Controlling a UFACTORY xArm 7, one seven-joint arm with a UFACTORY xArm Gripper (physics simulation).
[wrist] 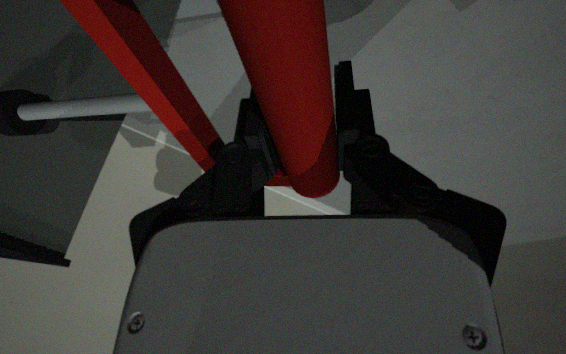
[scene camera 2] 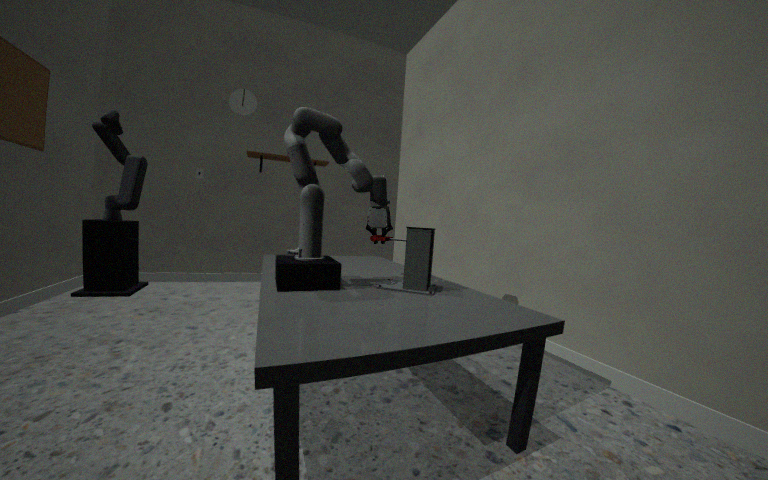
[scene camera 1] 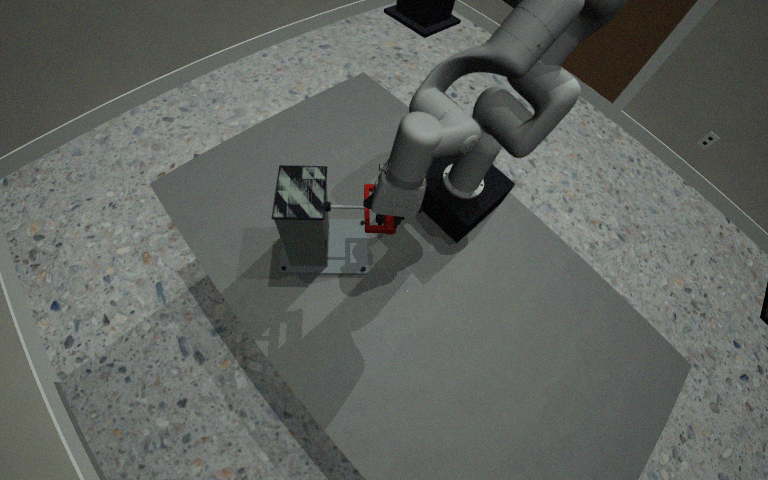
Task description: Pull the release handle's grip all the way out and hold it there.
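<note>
The release handle's red grip [scene camera 1: 386, 229] [scene camera 2: 374, 238] [wrist: 290, 60] is the round outer bar of a red rectangular frame, mostly hidden under the gripper in the scene camera 1 view. My gripper [scene camera 1: 384, 213] [scene camera 2: 379, 241] [wrist: 305, 88] is shut on the grip, with one black finger on each side of the bar. The frame's inner bar [scene camera 1: 368, 220] [wrist: 145, 85] lies outside the fingers, on the housing side. A grey rod [scene camera 1: 346, 207] [scene camera 2: 398, 240] [wrist: 85, 107] shows between this frame and the tall housing [scene camera 1: 301, 243] [scene camera 2: 417, 260] [wrist: 45, 175]. The grip stands apart from the housing, high above the table.
The housing, with a striped top, stands on a pale baseplate [scene camera 1: 338, 234] [scene camera 2: 390, 287] with bolts at its corners. The arm's black base block [scene camera 1: 455, 217] [scene camera 2: 307, 274] stands close by on the grey table [scene camera 1: 481, 339] [scene camera 2: 351, 333]. Another arm on a black pedestal [scene camera 2: 110, 254] stands farther off.
</note>
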